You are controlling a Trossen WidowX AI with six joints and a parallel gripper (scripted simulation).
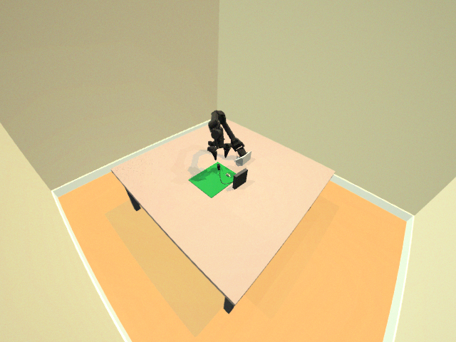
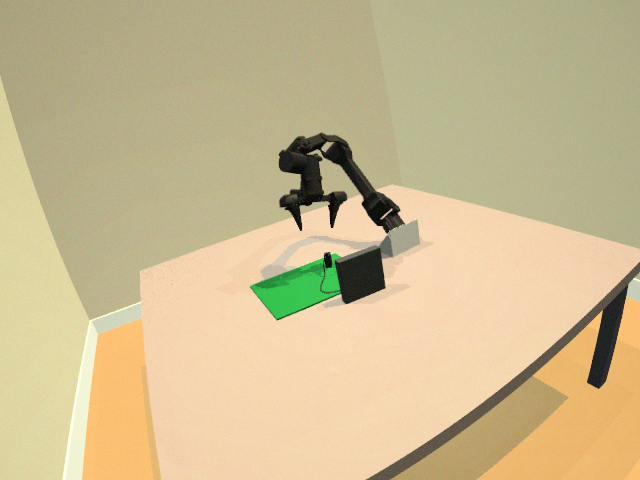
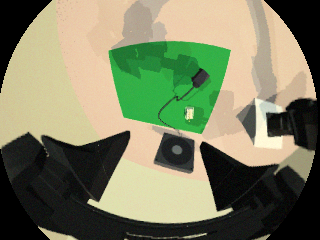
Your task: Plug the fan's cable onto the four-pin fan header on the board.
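Right now my gripper tip is 130 mm above the dark plug, 50 mm to the left of it and 50 mm past it. From my gripper tip the other things lie so: black square fan (170 mm to the left, 90 mm below); then green board (160 mm below, 60 mm ahead, 10 mm to the right).
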